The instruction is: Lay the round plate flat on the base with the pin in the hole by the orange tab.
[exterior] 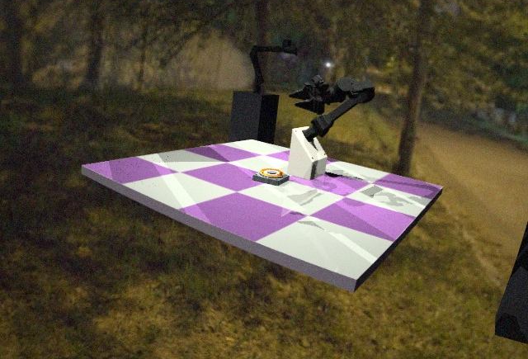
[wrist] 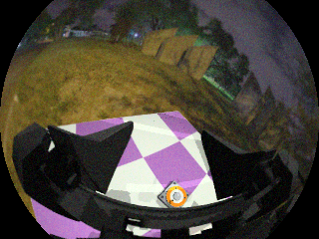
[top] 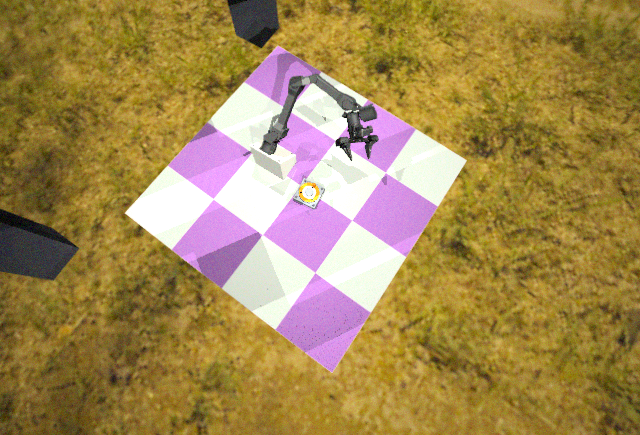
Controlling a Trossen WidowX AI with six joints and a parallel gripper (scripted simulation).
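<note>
My gripper tip is 360 mm above the square grey base, 170 mm past it and 140 mm to the left of it.
</note>
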